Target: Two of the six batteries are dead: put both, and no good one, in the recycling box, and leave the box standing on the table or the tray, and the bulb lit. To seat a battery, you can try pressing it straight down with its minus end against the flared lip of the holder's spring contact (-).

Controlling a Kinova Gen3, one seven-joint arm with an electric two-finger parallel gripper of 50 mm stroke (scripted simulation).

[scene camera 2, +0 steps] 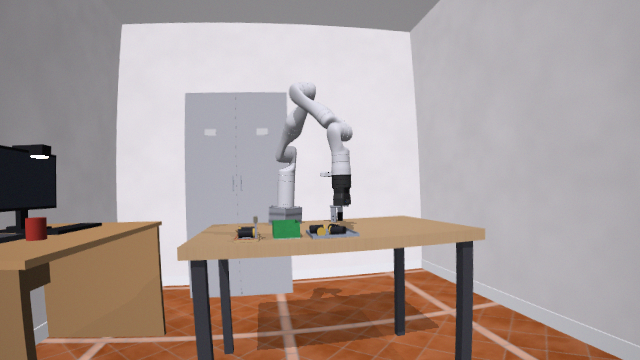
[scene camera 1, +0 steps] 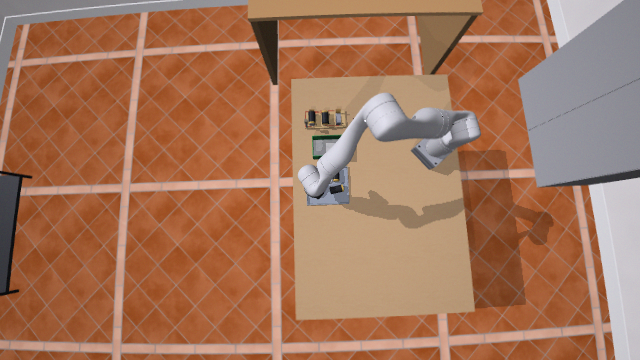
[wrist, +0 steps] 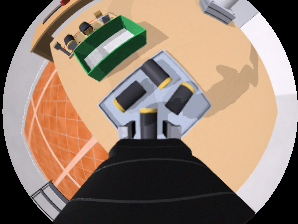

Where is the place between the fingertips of my gripper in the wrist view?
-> At 149, 126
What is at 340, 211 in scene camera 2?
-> My gripper.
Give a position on a tray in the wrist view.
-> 198, 105
